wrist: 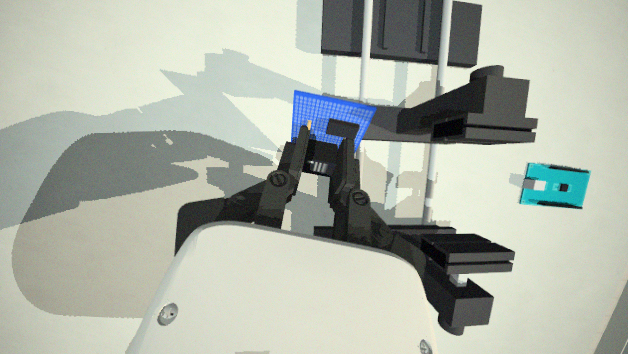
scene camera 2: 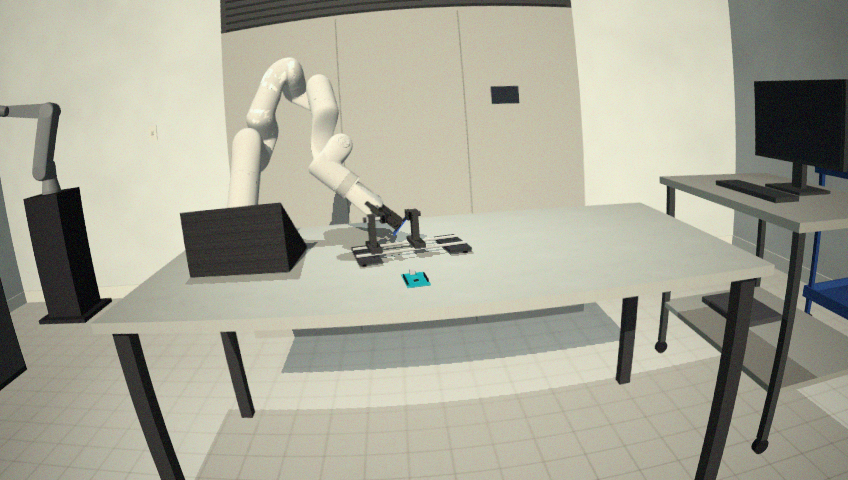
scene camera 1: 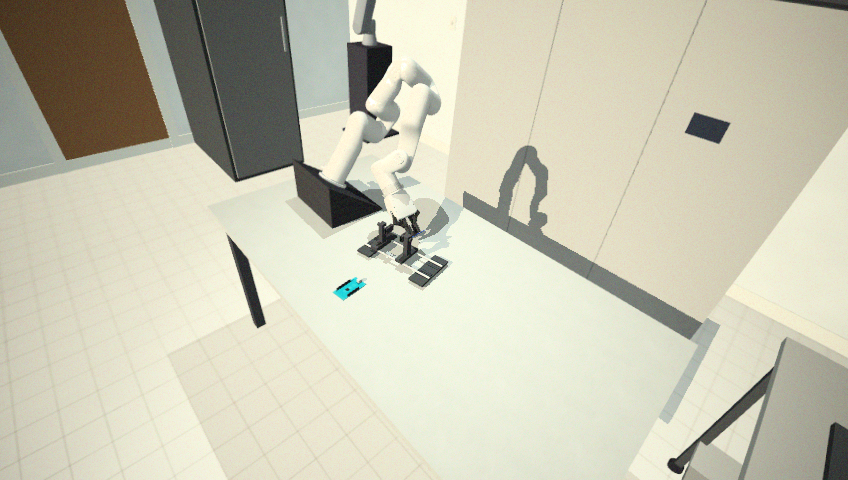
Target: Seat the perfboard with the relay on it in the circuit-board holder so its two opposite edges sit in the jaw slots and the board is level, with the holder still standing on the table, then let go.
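Seen in the pictures: gripper, fingertip midpoint: [wrist: 322, 146] [scene camera 2: 399, 224] [scene camera 1: 415, 234]; arm's base, link origin: [scene camera 2: 240, 226] [scene camera 1: 332, 181].
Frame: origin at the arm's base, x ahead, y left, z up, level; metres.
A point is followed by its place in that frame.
The blue perfboard [wrist: 312, 107] {z -0.031, x 0.473, y 0.075 m} [scene camera 2: 401, 226] {z -0.051, x 0.456, y 0.036 m} [scene camera 1: 419, 233] {z -0.038, x 0.467, y 0.064 m} is held tilted, steep in the scene camera 2 view. My gripper [wrist: 322, 146] {z -0.050, x 0.452, y 0.062 m} [scene camera 2: 395, 226] {z -0.050, x 0.452, y 0.062 m} is shut on something at the board's near side, by the dark relay block and a small yellow part; the fingers hide the exact contact. The black circuit-board holder [scene camera 1: 407, 248] {z -0.046, x 0.500, y -0.022 m} [scene camera 2: 415, 228] {z -0.046, x 0.492, y -0.028 m} [wrist: 492, 102] {z 0.003, x 0.487, y -0.009 m} stands upright on the table, with two jaw posts on light rods. In the wrist view the board is left of the jaw slots, over the far post's base. No board edge is seen in a slot.
A turquoise circuit board [scene camera 1: 349, 288] {z -0.113, x 0.474, y -0.259 m} [scene camera 2: 415, 279] {z -0.109, x 0.473, y -0.269 m} [wrist: 555, 185] {z -0.112, x 0.475, y -0.255 m} lies on the table [scene camera 1: 476, 380] {z -0.114, x 0.984, y -0.207 m} [scene camera 2: 571, 255] {z -0.114, x 0.879, y -0.186 m} in front of the holder. The black wedge-shaped robot base [scene camera 1: 324, 199] {z 0.002, x 0.107, y -0.108 m} [scene camera 2: 238, 240] {z -0.019, x 0.017, y -0.102 m} stands left of the holder in the scene camera 2 view. The wall is behind the table.
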